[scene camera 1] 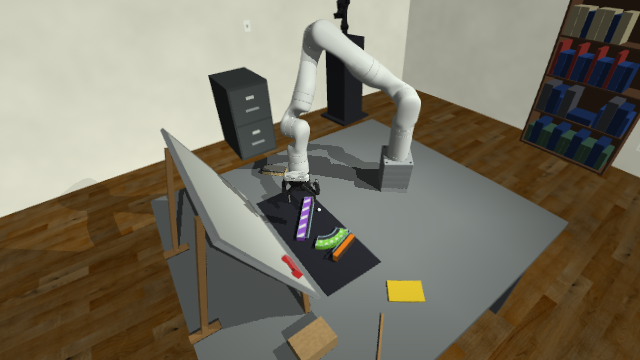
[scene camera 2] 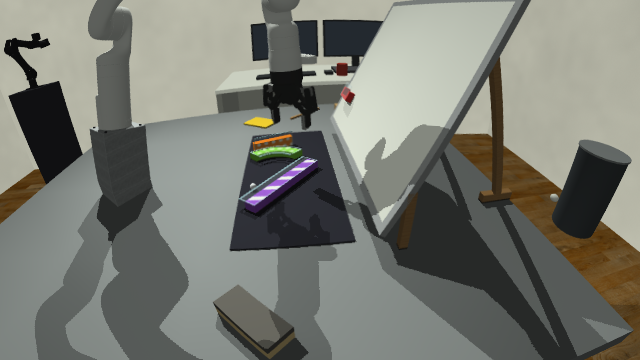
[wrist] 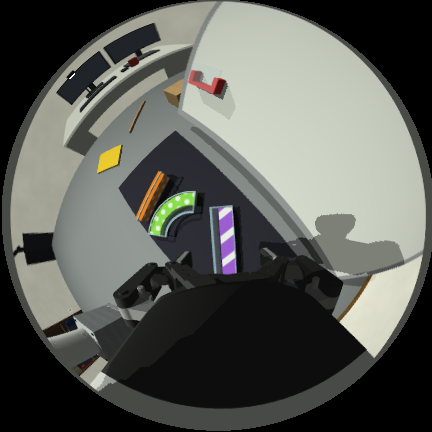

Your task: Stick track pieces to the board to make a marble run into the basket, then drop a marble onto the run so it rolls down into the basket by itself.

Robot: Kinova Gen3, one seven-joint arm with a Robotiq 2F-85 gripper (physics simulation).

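Places are measured from the arm's base along level axes (x right, y up, z back), in metres.
Pixels of known places: gripper, fingertip midpoint: [scene camera 1: 301, 201] [scene camera 2: 290, 125] [wrist: 225, 257]; arm's base, origin of the base link: [scene camera 1: 397, 154] [scene camera 2: 116, 126] [wrist: 89, 340].
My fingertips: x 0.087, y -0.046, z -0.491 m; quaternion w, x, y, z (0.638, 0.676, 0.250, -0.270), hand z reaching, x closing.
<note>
For each thing: its top centre in the pictures, then the offset to it from my fingertips. "*": a spot on its surface instead. Level surfaces: height alone.
- dark mat, its level: dy -0.145 m
- purple striped straight track, middle of its top: [wrist: 224, 262] [scene camera 2: 281, 177] [scene camera 1: 306, 215] dz +0.037, dx +0.032, dy -0.123 m
- green dotted curved track, middle of its top: [wrist: 170, 213] [scene camera 2: 275, 150] [scene camera 1: 331, 236] dz +0.035, dx -0.135, dy -0.123 m
- orange track, middle of its top: [wrist: 144, 193] [scene camera 2: 272, 133] [scene camera 1: 344, 241] dz +0.037, dx -0.204, dy -0.094 m
- white marble, middle of its top: [scene camera 2: 252, 183] [scene camera 1: 318, 208] dz +0.110, dx +0.034, dy -0.128 m
- red basket, surface spot: [wrist: 217, 86] [scene camera 2: 348, 97] * dz -0.208, dx -0.190, dy +0.009 m
- eraser-like block, middle of its top: [scene camera 2: 250, 314] [scene camera 1: 274, 168] dz +0.135, dx +0.435, dy -0.117 m
- yellow sheet, middle of its top: [scene camera 1: 405, 290] [scene camera 2: 260, 121] [wrist: 107, 158] dz +0.066, dx -0.480, dy -0.141 m
- thin stick, middle of its top: [scene camera 1: 380, 339] [wrist: 136, 113] dz -0.127, dx -0.534, dy -0.140 m
- brown block, middle of its top: [scene camera 1: 312, 338] [wrist: 183, 83] dz -0.289, dx -0.411, dy -0.087 m
My gripper [scene camera 1: 303, 196] [scene camera 2: 290, 123] [wrist: 225, 257] is open and empty, pointing down above the dark mat [scene camera 1: 340, 280] [scene camera 2: 250, 235] [wrist: 175, 150], near the purple striped straight track [scene camera 1: 304, 218] [scene camera 2: 282, 184] [wrist: 227, 237]. The green dotted curved track [scene camera 1: 331, 240] [scene camera 2: 276, 153] [wrist: 172, 210] and the orange track [scene camera 1: 343, 247] [scene camera 2: 272, 142] [wrist: 151, 196] lie side by side on the mat. A white marble [scene camera 1: 319, 209] [scene camera 2: 253, 186] lies beside the purple track; it does not show in the wrist view. The red basket [scene camera 1: 292, 266] [scene camera 2: 348, 95] [wrist: 217, 86] is on the tilted white board [scene camera 1: 220, 200] [scene camera 2: 425, 75] [wrist: 310, 125], near a lower corner.
Wooden legs [scene camera 1: 201, 275] hold the board. An eraser-like block [scene camera 1: 274, 170] [scene camera 2: 255, 320] lies past one mat end. A yellow sheet [scene camera 1: 405, 291] [scene camera 2: 258, 122] [wrist: 109, 159], a thin stick [scene camera 1: 380, 335] [wrist: 137, 116] and a brown block [scene camera 1: 313, 339] [wrist: 174, 93] lie past the other.
</note>
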